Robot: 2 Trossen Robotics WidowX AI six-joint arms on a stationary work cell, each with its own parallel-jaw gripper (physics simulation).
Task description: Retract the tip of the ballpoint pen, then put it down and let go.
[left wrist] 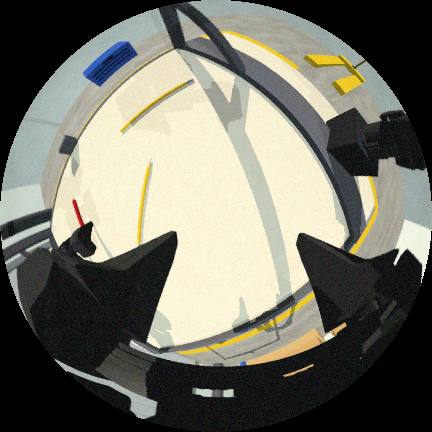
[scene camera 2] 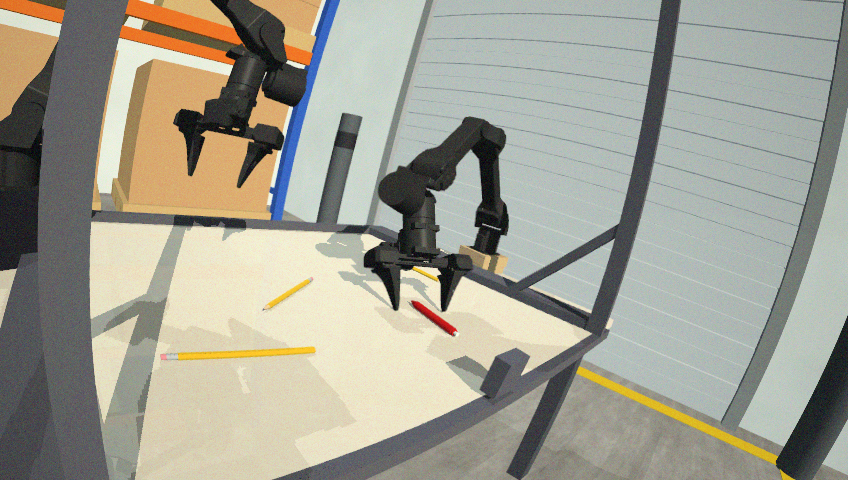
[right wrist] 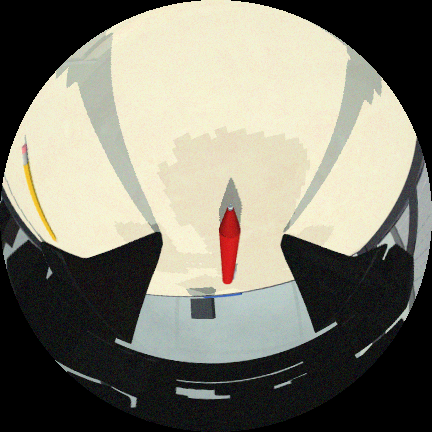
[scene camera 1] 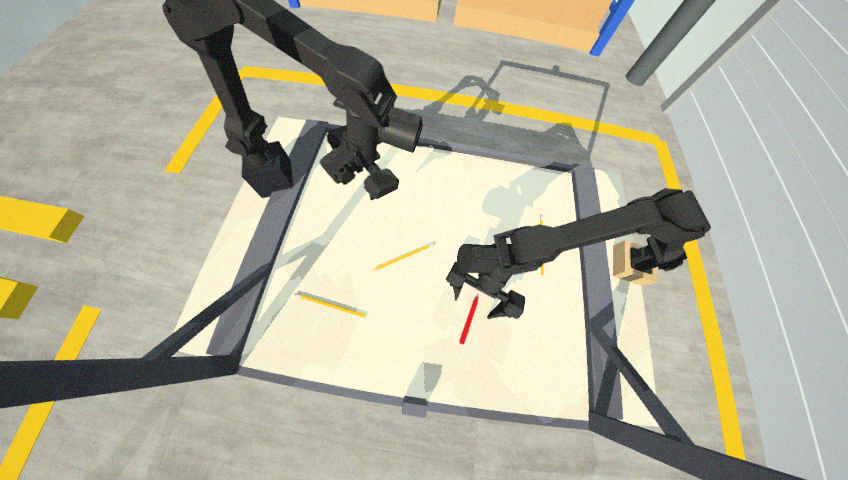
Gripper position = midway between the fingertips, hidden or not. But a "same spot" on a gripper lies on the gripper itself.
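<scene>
My left gripper: in the left wrist view (240,238), in scene camera 2, in scene camera 1. Left gripper out of frame in the right wrist view. On my left gripper, one and the same spot: (scene camera 1: 348,155) is (scene camera 2: 236,100). My right gripper: in the left wrist view (84,227), in scene camera 1 (471,308), in scene camera 2, in the right wrist view. On my right gripper, one and the same spot: (right wrist: 333,285) is (scene camera 2: 443,280).
</scene>
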